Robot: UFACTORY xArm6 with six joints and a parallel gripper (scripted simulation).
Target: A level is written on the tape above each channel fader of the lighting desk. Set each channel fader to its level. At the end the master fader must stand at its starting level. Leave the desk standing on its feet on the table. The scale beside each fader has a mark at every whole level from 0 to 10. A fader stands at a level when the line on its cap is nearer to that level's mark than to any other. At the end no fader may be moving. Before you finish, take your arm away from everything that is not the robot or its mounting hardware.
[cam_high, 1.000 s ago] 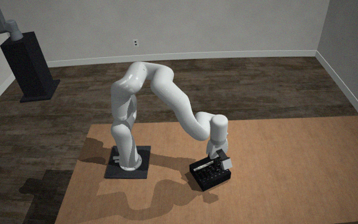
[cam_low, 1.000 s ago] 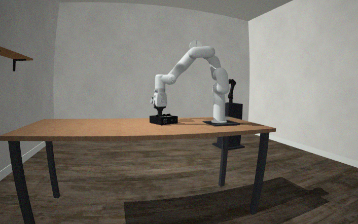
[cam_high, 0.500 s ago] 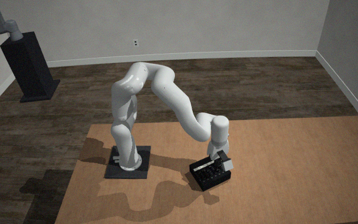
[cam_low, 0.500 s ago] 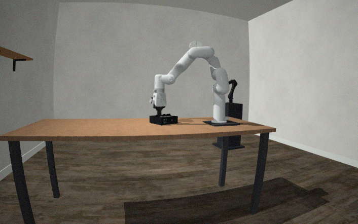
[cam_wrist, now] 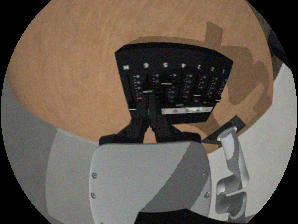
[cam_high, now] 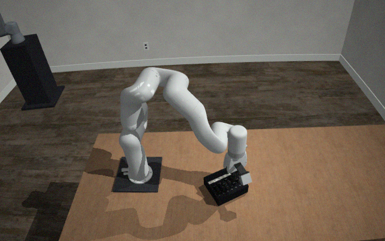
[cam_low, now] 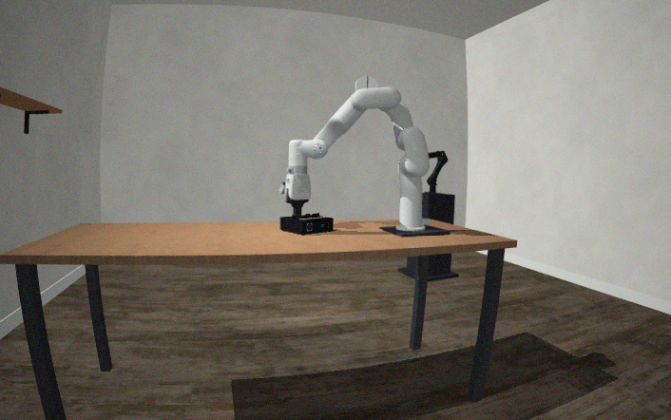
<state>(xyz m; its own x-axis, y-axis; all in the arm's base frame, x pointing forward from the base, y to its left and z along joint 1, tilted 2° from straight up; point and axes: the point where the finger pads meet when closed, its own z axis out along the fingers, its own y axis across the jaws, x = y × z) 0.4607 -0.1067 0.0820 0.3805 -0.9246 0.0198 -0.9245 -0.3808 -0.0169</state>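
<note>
Now: hand 20 mm short of the fader, 20 mm to the right of it and 10 mm above it.
</note>
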